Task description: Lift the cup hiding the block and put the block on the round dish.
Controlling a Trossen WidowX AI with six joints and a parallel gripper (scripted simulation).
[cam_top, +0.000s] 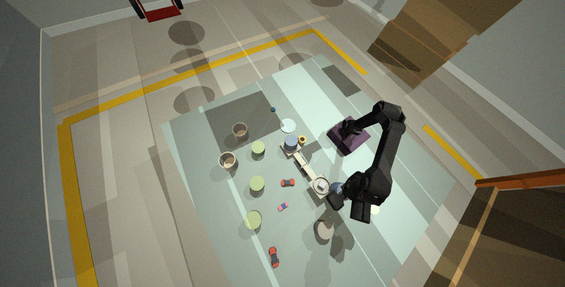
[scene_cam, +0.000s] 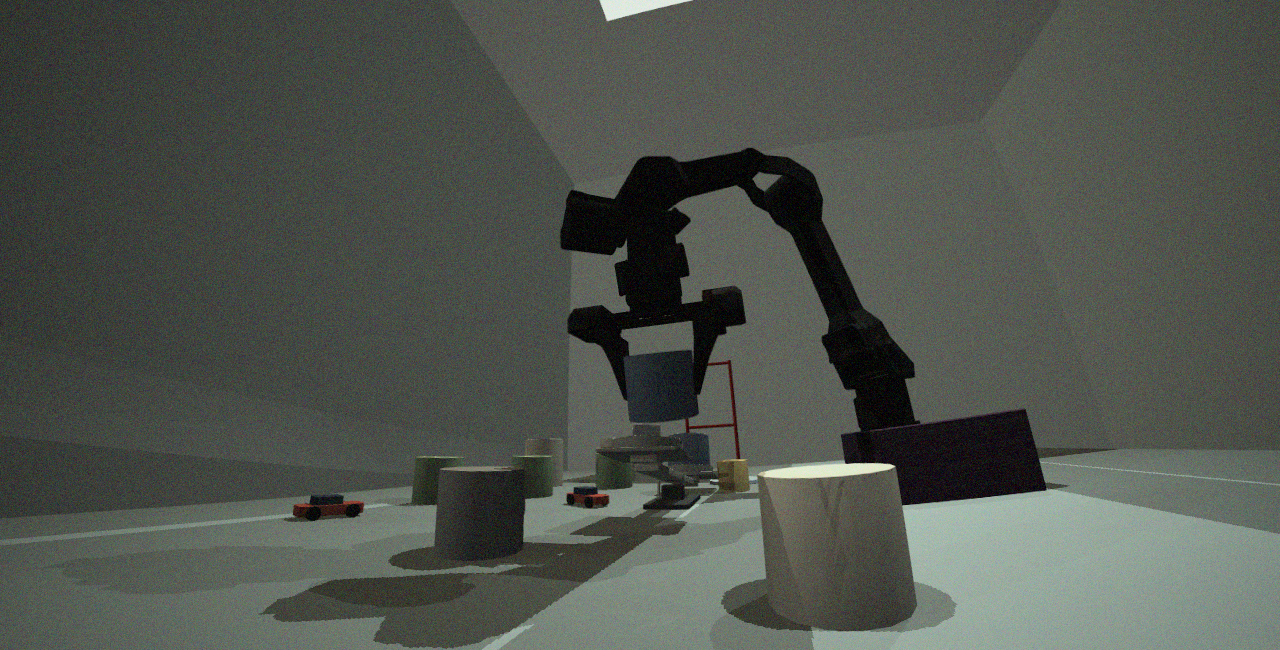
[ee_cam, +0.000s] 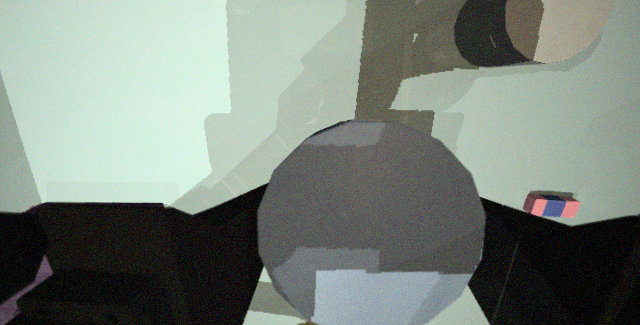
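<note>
Right now my gripper tip is 6 cm to the left of the pale grey block, 4 cm short of it and 4 cm above it. From my gripper tip the other things lie so: pale round dish (44 cm to the right, 13 cm below, 3 cm behind); pink-and-blue block (23 cm ahead, 12 cm below, 7 cm to the right); yellow tape roll (31 cm to the right, 10 cm below, 4 cm behind).
</note>
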